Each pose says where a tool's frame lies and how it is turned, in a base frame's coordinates. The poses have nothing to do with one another.
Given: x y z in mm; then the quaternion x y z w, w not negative.
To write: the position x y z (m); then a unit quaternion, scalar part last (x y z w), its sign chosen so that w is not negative. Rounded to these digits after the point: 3 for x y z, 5 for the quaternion.
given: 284 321 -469 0.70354 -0.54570 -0.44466 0.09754
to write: 0.284 0.321 -0.469 0.70354 -0.54570 -0.44466 0.09754
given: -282 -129 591 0.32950 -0.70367 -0.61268 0.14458
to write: -0.282 -0.129 0.591 0.32950 -0.70367 -0.61268 0.14458
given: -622 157 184 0.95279 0.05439 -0.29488 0.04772
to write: -0.622 0.157 0.184 0.95279 0.05439 -0.29488 0.04772
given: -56 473 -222 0.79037 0.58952 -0.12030 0.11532
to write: -0.056 0.473 -0.222 0.79037 0.58952 -0.12030 0.11532
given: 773 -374 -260 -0.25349 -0.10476 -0.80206 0.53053
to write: 0.773 -0.374 -0.260 -0.25349 -0.10476 -0.80206 0.53053
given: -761 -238 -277 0.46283 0.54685 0.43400 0.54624
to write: -0.761 -0.238 -0.277 0.46283 0.54685 0.43400 0.54624
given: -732 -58 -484 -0.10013 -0.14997 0.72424 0.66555
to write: -0.732 -0.058 -0.484 -0.10013 -0.14997 0.72424 0.66555
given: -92 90 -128 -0.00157 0.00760 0.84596 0.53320
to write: -0.092 0.090 -0.128 -0.00157 0.00760 0.84596 0.53320
